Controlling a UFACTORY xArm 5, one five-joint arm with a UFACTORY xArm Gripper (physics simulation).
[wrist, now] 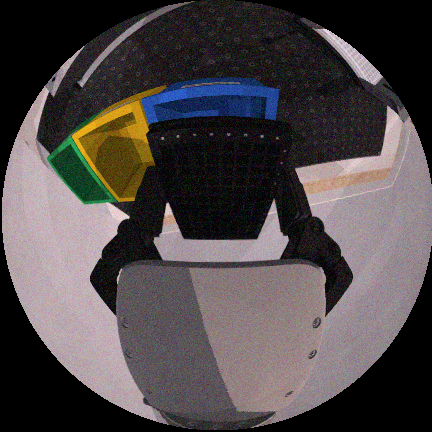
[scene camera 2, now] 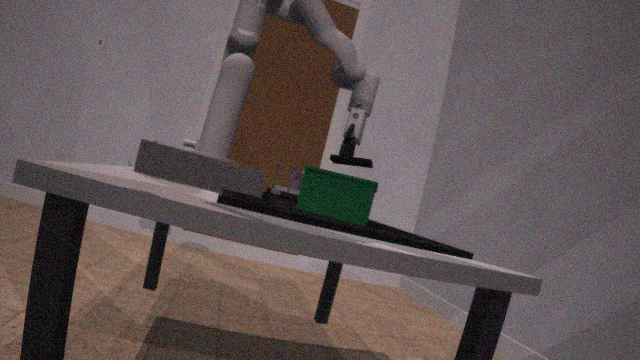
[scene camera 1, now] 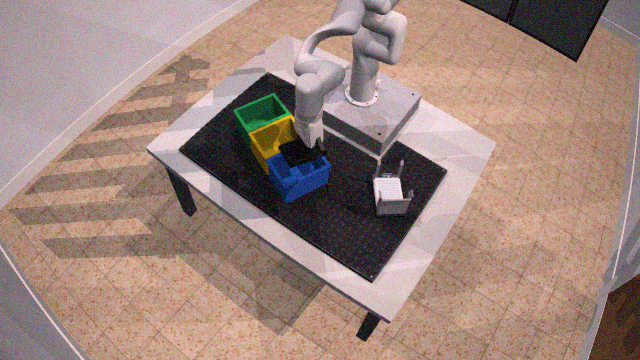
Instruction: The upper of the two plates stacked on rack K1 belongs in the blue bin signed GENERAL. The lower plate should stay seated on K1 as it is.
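Seen in the pictures: gripper, fingertip midpoint: (wrist: 219, 174) (scene camera 2: 344, 160) (scene camera 1: 309, 147); arm's base, link origin: (scene camera 2: 211, 159) (scene camera 1: 361, 95).
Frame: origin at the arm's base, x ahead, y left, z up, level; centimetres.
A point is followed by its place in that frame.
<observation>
A black plate (scene camera 1: 296, 154) {x 43.7, y 7.9, z 11.0 cm} (scene camera 2: 357, 162) {x 41.7, y 4.1, z 10.0 cm} (wrist: 217, 200) {x 40.4, y 7.6, z 10.9 cm} is held in the air by my gripper (scene camera 1: 318, 148) {x 38.5, y 8.4, z 10.1 cm} (scene camera 2: 347, 151) {x 38.5, y 8.4, z 10.1 cm} (wrist: 219, 174) {x 38.5, y 8.4, z 10.1 cm}, whose fingers are shut on its two sides. The plate hangs above the bins, over the back part of the blue bin (scene camera 1: 307, 183) {x 43.1, y 12.1, z -0.8 cm} (wrist: 212, 94) {x 34.5, y 9.0, z 3.5 cm} and beside the yellow bin's edge. The blue bin's sign cannot be read. The rack (scene camera 1: 394, 206) (scene camera 2: 285, 190) stands at the right of the mat in scene camera 1. A white gridded plate (scene camera 1: 388, 187) {x 25.1, y 31.7, z -2.8 cm} (wrist: 351, 52) sits on it.
The yellow bin (scene camera 1: 260, 152) {x 46.8, y -5.4, z 3.4 cm} (wrist: 117, 155) {x 37.9, y -11.7, z -2.3 cm} adjoins the blue one, and the green bin (scene camera 1: 243, 126) {x 43.0, y -18.2, z 3.3 cm} (scene camera 2: 337, 197) {x 32.9, y -24.4, z -1.9 cm} (wrist: 80, 175) {x 35.2, y -24.5, z -0.7 cm} stands beyond it. All stand on the black mat (scene camera 1: 340, 225) {x 45.0, y 28.0, z -6.5 cm}. The grey robot base block (scene camera 1: 367, 125) {x 10.5, y 11.0, z -0.2 cm} (scene camera 2: 200, 167) {x 0.2, y -14.1, z -2.9 cm} is behind the mat.
</observation>
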